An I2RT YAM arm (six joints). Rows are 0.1 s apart.
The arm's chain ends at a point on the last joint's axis. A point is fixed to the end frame.
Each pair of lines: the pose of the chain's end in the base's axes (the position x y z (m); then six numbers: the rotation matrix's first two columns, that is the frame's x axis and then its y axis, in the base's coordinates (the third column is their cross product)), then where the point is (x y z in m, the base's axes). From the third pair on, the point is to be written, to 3 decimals.
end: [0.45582, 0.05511, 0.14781, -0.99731, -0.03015, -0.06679, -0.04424, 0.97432, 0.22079]
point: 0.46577 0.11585 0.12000
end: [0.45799, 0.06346, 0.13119, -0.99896, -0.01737, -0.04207, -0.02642, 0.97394, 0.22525]
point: 0.46802 0.12418 0.10335
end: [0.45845, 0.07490, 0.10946, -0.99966, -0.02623, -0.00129, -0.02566, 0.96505, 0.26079]
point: 0.467 0.137 0.083
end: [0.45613, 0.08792, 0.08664, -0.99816, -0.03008, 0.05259, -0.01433, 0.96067, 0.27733]
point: 0.463 0.150 0.061
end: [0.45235, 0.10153, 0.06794, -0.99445, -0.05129, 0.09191, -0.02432, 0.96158, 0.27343]
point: 0.457 0.164 0.042
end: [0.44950, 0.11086, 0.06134, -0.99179, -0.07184, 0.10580, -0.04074, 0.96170, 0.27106]
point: 0.452 0.173 0.035
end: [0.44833, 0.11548, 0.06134, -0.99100, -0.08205, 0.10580, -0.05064, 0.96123, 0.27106]
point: 0.450 0.178 0.035
